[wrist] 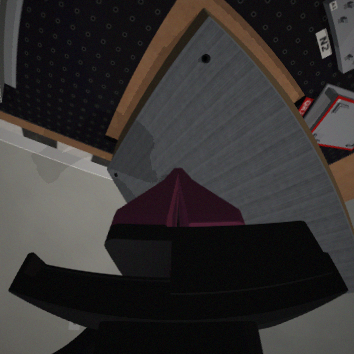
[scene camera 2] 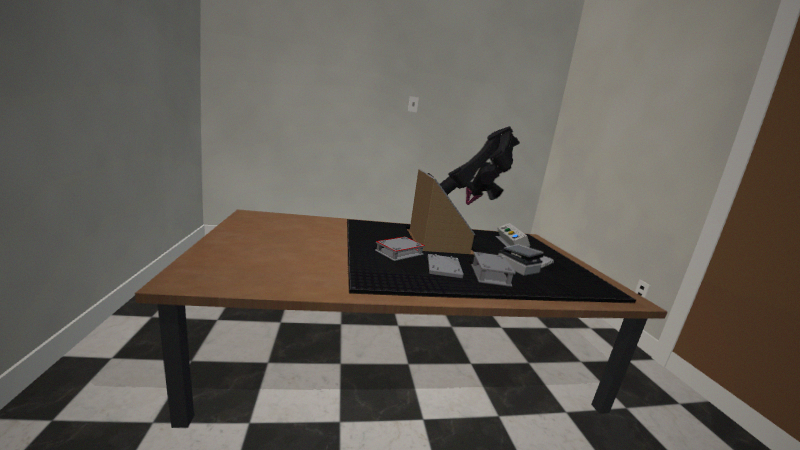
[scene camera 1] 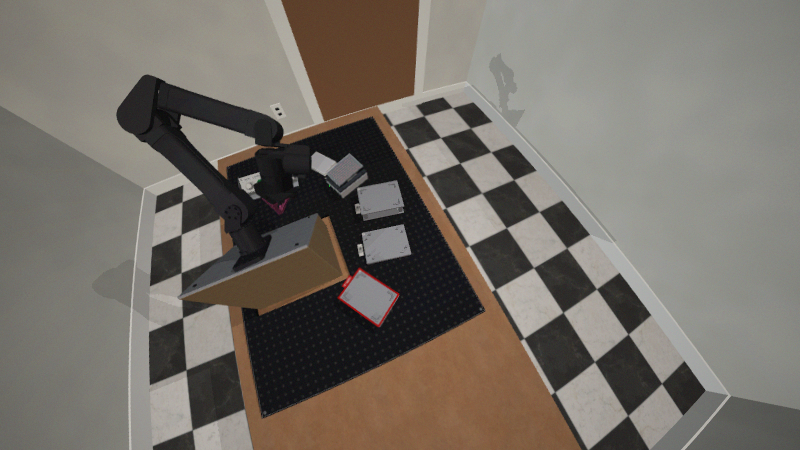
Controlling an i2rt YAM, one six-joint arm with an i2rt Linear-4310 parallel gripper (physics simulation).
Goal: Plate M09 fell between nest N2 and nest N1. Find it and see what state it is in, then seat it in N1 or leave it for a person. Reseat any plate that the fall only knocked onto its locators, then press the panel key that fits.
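Pixels of known places: gripper, fingertip midpoint: [wrist: 177, 174] [scene camera 2: 467, 204] [scene camera 1: 281, 213]; arm's base, origin of the base link: [scene camera 2: 440, 191] [scene camera 1: 256, 251].
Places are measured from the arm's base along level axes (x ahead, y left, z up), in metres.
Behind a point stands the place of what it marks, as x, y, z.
Note:
My gripper [scene camera 1: 280, 210] @[0.090, 0.100, -0.030] [scene camera 2: 469, 201] @[0.090, 0.100, -0.030] [wrist: 177, 174] @[0.090, 0.100, -0.030] is shut and empty, with its magenta fingertips together, high above the mat beside the arm's mount. The low grey nest N2 [scene camera 1: 386, 244] @[0.341, -0.090, -0.213] [scene camera 2: 445, 265] @[0.359, -0.089, -0.213] [wrist: 346, 32] @[0.283, -0.057, -0.213] has its tag [wrist: 323, 43] @[0.249, -0.054, -0.226] readable in the wrist view. A taller grey nest [scene camera 1: 380, 197] @[0.410, 0.074, -0.172] [scene camera 2: 493, 263] @[0.429, 0.067, -0.172] stands beside it; its tag is unreadable. A red-edged grey nest [scene camera 1: 369, 297] @[0.201, -0.228, -0.188] [scene camera 2: 399, 244] @[0.212, -0.231, -0.188] [wrist: 338, 125] @[0.189, -0.200, -0.188] stands on N2's other side. The key panel [scene camera 1: 247, 183] @[-0.032, 0.416, -0.154] [scene camera 2: 513, 235] @[0.103, 0.376, -0.164] is partly behind the gripper in scene camera 1. I cannot identify plate M09.
A dark-topped grey box [scene camera 1: 346, 172] [scene camera 2: 524, 258] stands near the taller nest, with a small white piece [scene camera 1: 322, 162] @[0.284, 0.403, -0.214] [scene camera 2: 547, 261] @[0.302, 0.431, -0.215] beside it. The sloped arm mount [scene camera 1: 296, 263] @[0.094, -0.095, 0.015] [scene camera 2: 445, 223] @[0.159, -0.022, -0.106] [wrist: 220, 110] @[0.122, 0.075, -0.091] stands close to the nests. The black mat [scene camera 1: 313, 341] @[-0.027, -0.253, -0.228] [scene camera 2: 386, 282] @[0.466, -0.341, -0.228] lies on the wooden table [scene camera 1: 402, 391] @[0.148, -0.521, -0.241] [scene camera 2: 268, 263] @[0.298, -0.715, -0.241].

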